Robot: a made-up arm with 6 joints.
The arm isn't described. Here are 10 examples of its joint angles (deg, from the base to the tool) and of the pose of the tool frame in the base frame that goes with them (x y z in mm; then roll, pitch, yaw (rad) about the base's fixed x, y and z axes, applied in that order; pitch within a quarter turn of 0, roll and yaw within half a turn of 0).
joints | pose
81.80 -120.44 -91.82 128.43 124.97 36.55 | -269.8 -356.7 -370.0 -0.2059 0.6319 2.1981
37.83 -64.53 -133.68 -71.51 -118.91 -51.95 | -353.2 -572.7 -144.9 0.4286 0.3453 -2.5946
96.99 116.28 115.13 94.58 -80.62 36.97 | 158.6 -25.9 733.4 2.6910 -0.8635 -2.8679
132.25 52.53 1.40 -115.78 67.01 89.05 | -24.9 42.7 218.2 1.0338 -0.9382 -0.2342
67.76 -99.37 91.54 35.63 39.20 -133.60 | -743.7 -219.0 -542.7 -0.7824 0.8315 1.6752
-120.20 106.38 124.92 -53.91 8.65 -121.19 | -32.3 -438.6 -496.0 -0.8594 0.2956 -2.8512
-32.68 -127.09 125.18 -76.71 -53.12 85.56 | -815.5 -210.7 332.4 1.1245 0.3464 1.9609
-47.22 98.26 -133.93 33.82 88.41 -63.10 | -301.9 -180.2 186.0 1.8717 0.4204 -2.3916
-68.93 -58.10 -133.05 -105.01 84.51 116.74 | -187.1 -281.9 312.8 -0.5398 1.3020 2.4562
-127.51 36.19 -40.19 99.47 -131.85 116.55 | 154.2 -231.7 -110.0 2.4202 -0.7626 1.4261
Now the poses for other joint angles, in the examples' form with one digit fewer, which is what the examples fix.
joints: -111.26 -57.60 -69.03 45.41 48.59 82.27
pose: 295 263 1 -2.029 0.064 2.229
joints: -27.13 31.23 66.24 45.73 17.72 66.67
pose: 716 145 206 -2.980 -0.852 2.209
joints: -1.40 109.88 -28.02 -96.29 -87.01 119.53
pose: -334 106 338 1.479 0.093 1.891
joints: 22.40 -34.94 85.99 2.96 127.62 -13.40
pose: -184 -348 -314 -0.102 -0.099 1.943
